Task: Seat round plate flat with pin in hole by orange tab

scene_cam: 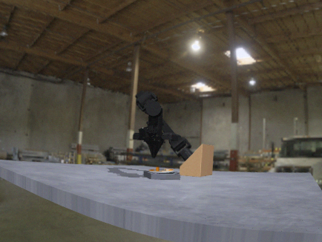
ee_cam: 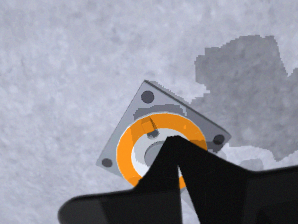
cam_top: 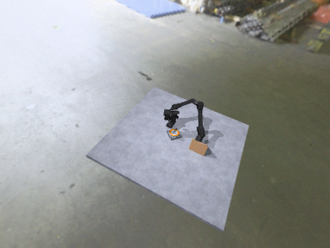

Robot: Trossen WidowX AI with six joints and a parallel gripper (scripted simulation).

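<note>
Right now the dark grey square base is 60 mm below my gripper tip, 50 mm behind it and 10 mm to the left of it.
</note>
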